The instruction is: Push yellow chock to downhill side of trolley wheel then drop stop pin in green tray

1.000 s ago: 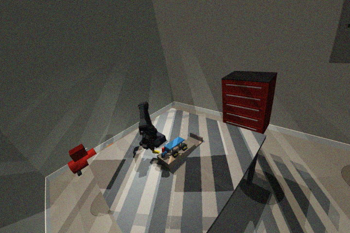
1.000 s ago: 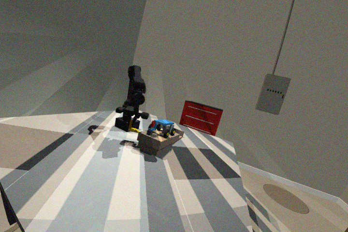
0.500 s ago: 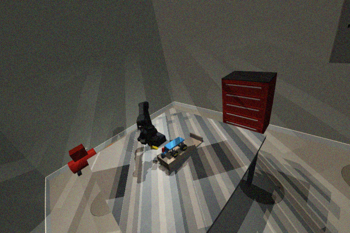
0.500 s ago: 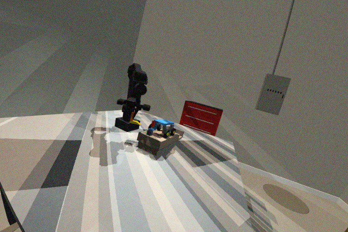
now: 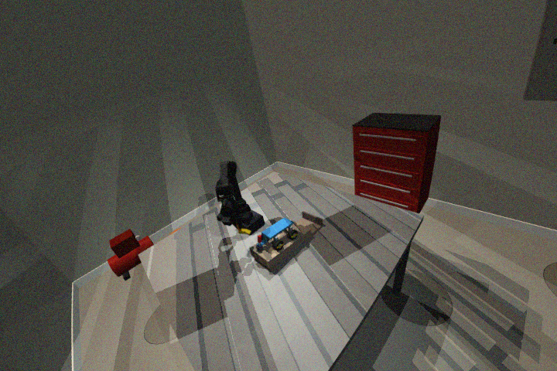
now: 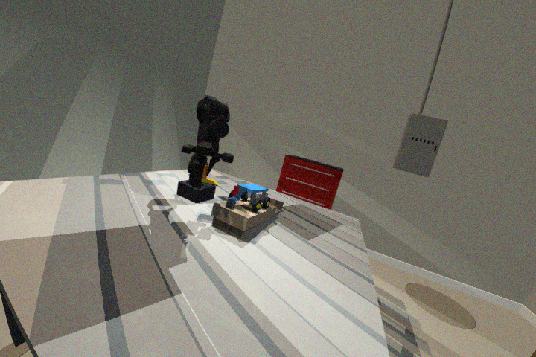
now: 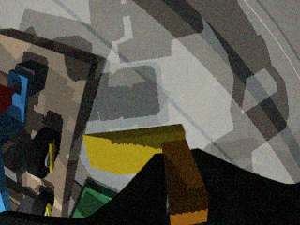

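Right now my gripper tip is 2 cm short of the yellow chock, 1 cm to the right of it and 1 cm above it. Round my gripper tip: blue trolley 15 cm to the left, 13 cm ahead, 6 cm below; then red-headed stop pin 13 cm ahead, 4 cm to the left, 4 cm below; then ramp 16 cm to the left, 13 cm below, 13 cm ahead.
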